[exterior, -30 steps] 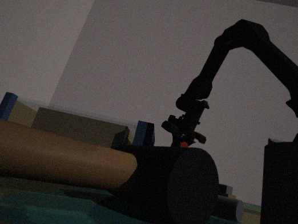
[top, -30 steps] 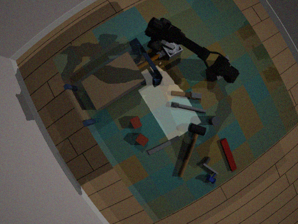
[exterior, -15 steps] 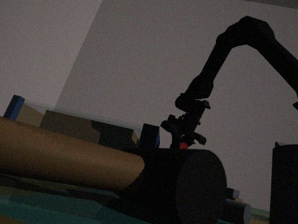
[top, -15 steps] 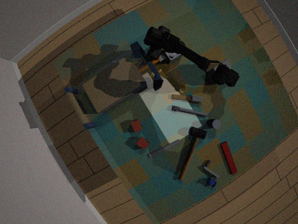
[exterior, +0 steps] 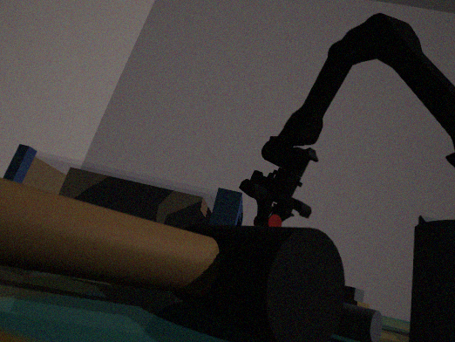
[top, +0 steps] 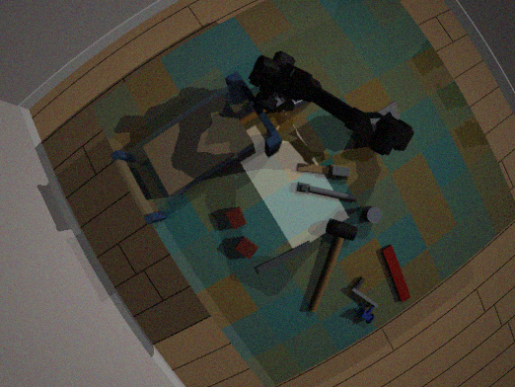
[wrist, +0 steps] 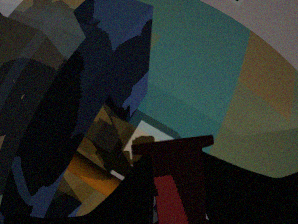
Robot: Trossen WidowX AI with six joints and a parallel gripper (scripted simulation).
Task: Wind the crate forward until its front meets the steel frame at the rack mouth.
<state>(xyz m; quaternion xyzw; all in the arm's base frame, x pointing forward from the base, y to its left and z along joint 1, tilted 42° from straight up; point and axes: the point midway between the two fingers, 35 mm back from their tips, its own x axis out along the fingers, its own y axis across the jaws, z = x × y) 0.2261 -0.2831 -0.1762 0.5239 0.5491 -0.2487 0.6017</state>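
My gripper tip is now 4 cm past the red-knobbed crank, 4 cm to the right of it and 3 cm above it. The rest, counted from my gripper tip: grey winch (11 cm behind, 7 cm to the left, 10 cm below); red knob (1 cm behind, 2 cm to the left, 1 cm above); blue steel frame (7 cm ahead, 5 cm to the left, 2 cm below).
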